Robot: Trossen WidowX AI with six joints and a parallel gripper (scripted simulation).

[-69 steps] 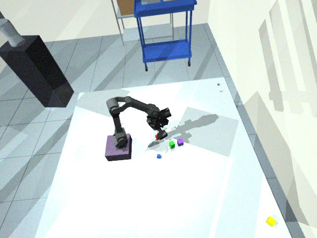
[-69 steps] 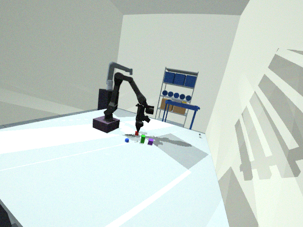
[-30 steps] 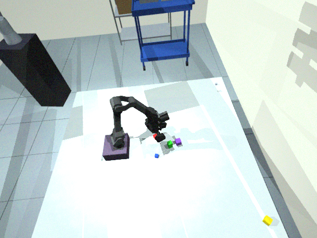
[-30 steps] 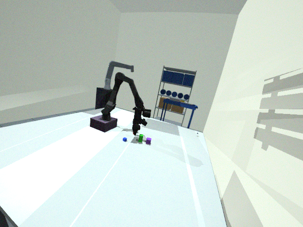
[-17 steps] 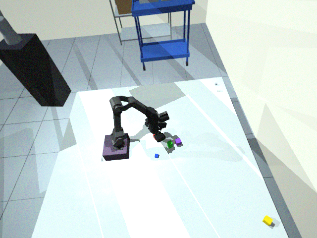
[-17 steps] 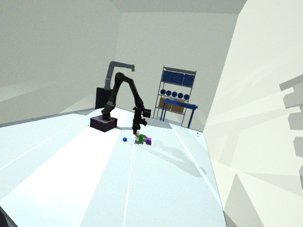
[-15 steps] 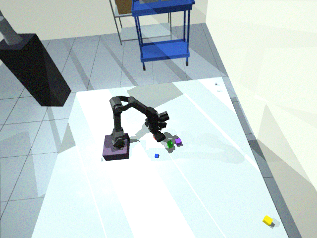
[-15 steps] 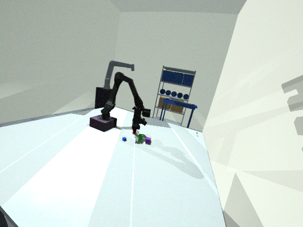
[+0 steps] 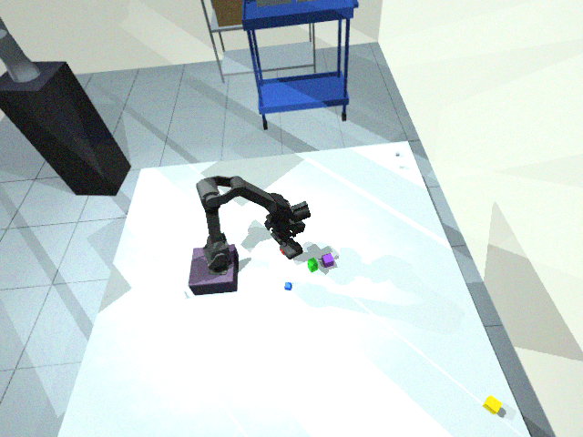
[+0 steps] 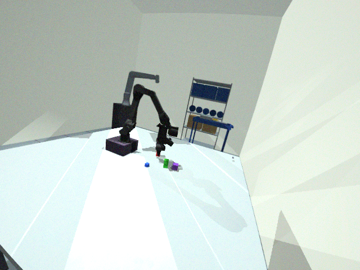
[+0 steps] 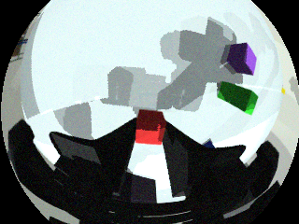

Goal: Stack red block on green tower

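Right now the purple block is 16 cm ahead of my gripper tip, 4 cm to the right of it and 1 cm below it. Also, from my gripper tip: yellow block: 62 cm ahead, 47 cm to the right, 1 cm below; small blue block: 3 cm ahead, 15 cm to the right, 2 cm below; red block: right at my gripper tip.
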